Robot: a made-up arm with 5 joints.
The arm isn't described. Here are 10 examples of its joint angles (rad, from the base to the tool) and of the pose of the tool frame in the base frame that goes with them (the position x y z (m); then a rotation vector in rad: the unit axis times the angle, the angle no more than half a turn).
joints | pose
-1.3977 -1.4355 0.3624 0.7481 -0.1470 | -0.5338 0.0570 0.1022 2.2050 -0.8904 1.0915
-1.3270 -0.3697 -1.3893 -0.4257 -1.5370 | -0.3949 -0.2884 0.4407 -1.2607 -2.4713 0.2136
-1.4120 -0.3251 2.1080 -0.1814 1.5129 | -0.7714 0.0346 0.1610 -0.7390 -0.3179 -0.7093
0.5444 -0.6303 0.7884 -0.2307 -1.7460 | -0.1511 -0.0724 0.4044 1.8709 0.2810 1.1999
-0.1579 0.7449 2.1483 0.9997 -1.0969 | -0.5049 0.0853 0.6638 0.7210 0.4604 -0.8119
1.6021 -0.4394 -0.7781 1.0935 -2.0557 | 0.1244 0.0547 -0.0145 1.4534 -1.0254 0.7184
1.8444 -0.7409 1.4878 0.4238 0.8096 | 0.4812 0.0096 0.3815 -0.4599 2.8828 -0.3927
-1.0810 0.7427 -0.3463 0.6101 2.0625 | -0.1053 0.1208 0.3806 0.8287 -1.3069 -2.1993
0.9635 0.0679 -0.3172 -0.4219 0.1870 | -0.1716 -0.0700 0.4302 -0.5371 -0.0654 0.1730
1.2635 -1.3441 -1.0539 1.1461 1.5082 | 0.3804 0.0064 0.5008 0.8904 0.7218 -2.7134
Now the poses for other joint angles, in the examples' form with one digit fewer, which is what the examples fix.
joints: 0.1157 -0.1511 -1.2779 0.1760 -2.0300
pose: 0.167 -0.172 0.643 -0.403 -1.317 1.909
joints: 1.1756 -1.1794 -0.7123 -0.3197 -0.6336
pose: -0.009 0.009 0.343 0.397 -0.122 -0.383
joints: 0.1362 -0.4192 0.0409 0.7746 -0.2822
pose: -0.307 0.071 0.427 1.248 -0.498 -0.254
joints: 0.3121 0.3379 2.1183 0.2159 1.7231
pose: -0.223 0.251 0.702 -2.190 1.229 -0.337
